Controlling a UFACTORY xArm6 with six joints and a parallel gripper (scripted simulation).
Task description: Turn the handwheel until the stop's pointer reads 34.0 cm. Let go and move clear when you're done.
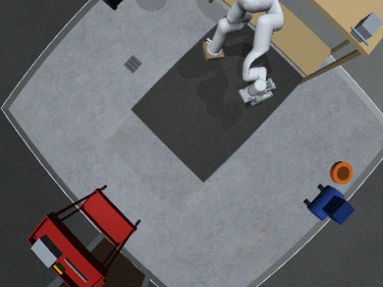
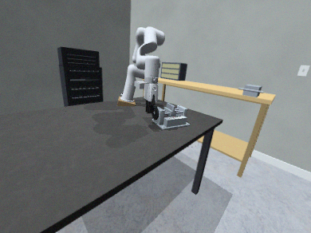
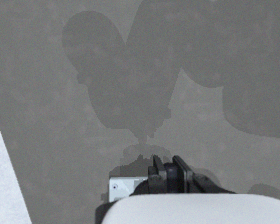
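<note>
Right now the upright knob is 10 mm to the left of my hand. Round my hand: handwheel (10 mm ahead, 20 mm to the left, 10 mm below); sliding stop (70 mm ahead, 130 mm to the left, 10 mm below).
</note>
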